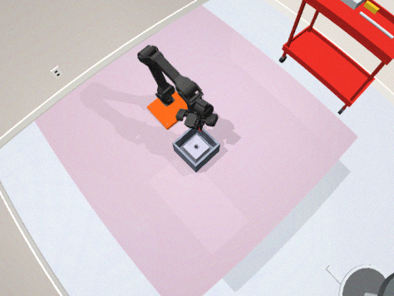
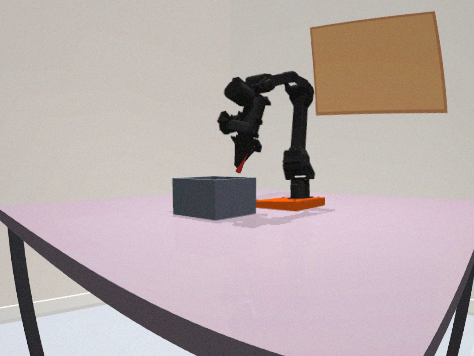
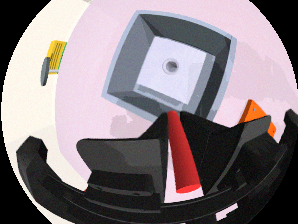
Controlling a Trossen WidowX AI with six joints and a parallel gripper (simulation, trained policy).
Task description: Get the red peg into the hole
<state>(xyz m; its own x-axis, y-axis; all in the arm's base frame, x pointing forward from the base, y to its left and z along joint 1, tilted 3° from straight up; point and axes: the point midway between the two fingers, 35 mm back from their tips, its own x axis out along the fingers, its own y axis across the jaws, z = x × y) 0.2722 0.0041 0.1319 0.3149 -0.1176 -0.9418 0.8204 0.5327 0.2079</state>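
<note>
My gripper tip is now 40 mm short of the plate, 50 mm to the left of it and 80 mm above it. The rest, counted from my gripper tip: red peg: 10 mm behind, 10 mm to the left, 20 mm above; then grey box: 40 mm ahead, 50 mm to the right, 100 mm below.
</note>
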